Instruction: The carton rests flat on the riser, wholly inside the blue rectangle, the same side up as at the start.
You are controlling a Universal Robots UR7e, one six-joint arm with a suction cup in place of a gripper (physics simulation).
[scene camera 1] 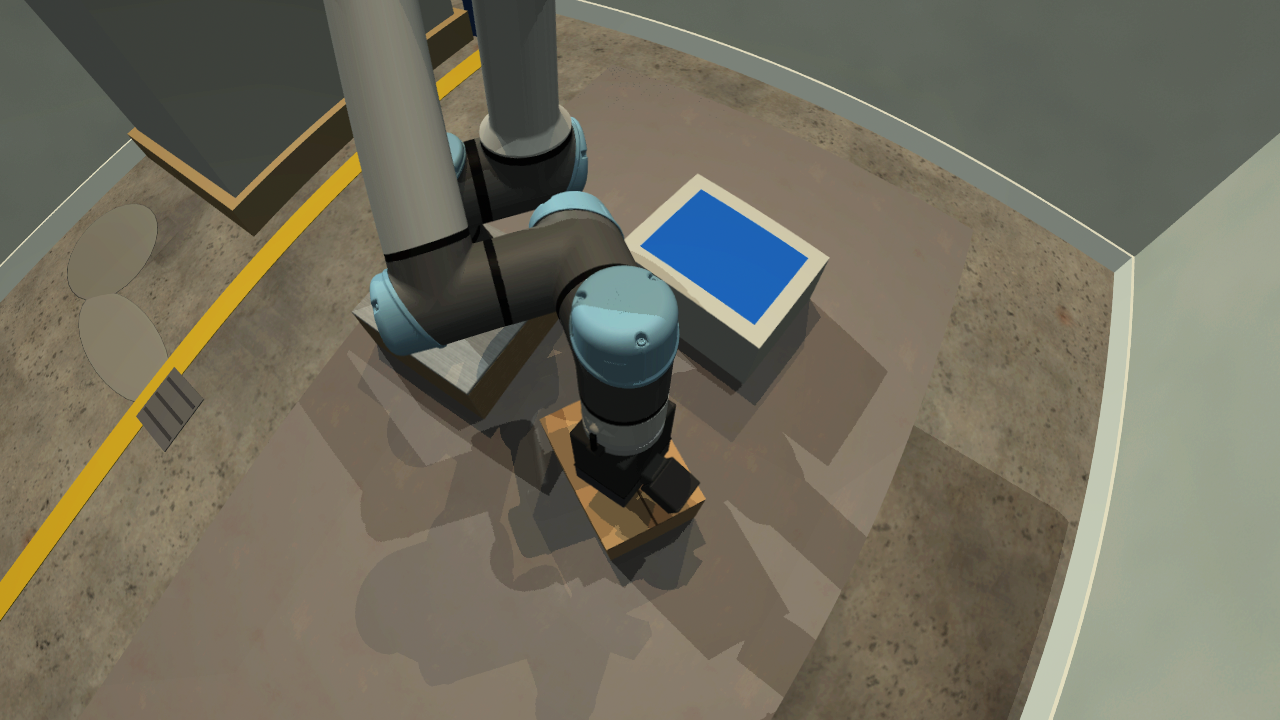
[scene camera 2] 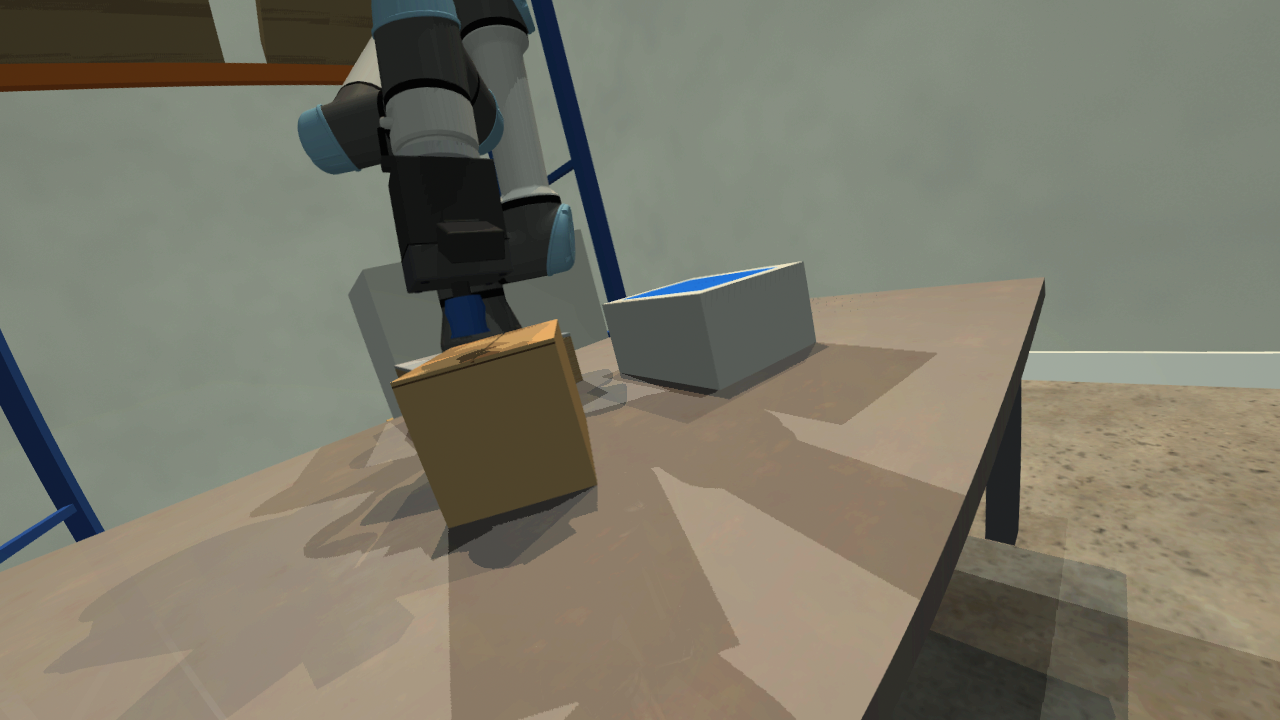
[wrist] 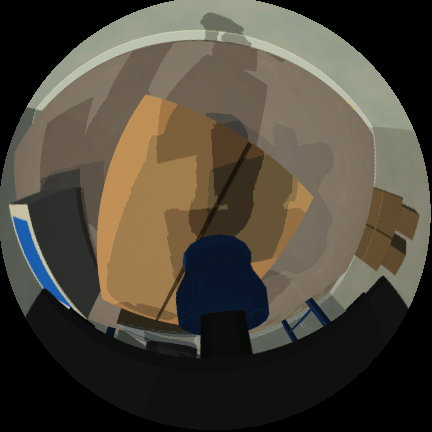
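Pixels of known places: hand, its tool point: [scene camera 2: 470, 334] [wrist: 217, 263]; arm's base, origin of its link: [wrist: 171, 347].
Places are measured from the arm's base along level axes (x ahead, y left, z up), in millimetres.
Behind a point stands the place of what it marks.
Note:
The brown carton [scene camera 1: 617, 525] @(z 35, x 431, y -156 mm) [scene camera 2: 496, 420] @(z -16, x 468, y -126 mm) [wrist: 137, 209] @(z 35, x 430, y -68 mm) stands on the table [scene camera 1: 267, 590] @(z -95, x 61, y -577 mm) [scene camera 2: 805, 502] @(z -95, x 652, y -6 mm), its taped top up, in front of the arm's base. My suction cup [scene camera 2: 465, 315] [wrist: 219, 278] hangs just above the carton's top near its back edge and holds nothing. In scene camera 1 the wrist hides the cup. The grey riser [scene camera 1: 716, 350] @(z -57, x 385, y 143 mm) [scene camera 2: 716, 336] @(z -30, x 444, y 151 mm) [wrist: 60, 238] @(z -28, x 367, y 145 mm) stands apart from the carton, further back and to the right. The blue rectangle [scene camera 1: 725, 255] @(z 25, x 328, y 240 mm) [scene camera 2: 697, 285] @(z 25, x 355, y 223 mm) [wrist: 34, 250] on its top is bare.
The arm's grey pedestal [scene camera 1: 456, 357] @(z 5, x 115, y -105 mm) [scene camera 2: 380, 309] stands just behind the carton. Blue rack posts [scene camera 2: 582, 152] rise behind the table. The table's right edge [scene camera 2: 985, 447] @(z -96, x 724, y 105 mm) drops to the floor. Cardboard boxes [wrist: 382, 229] lie off the table in the wrist view.

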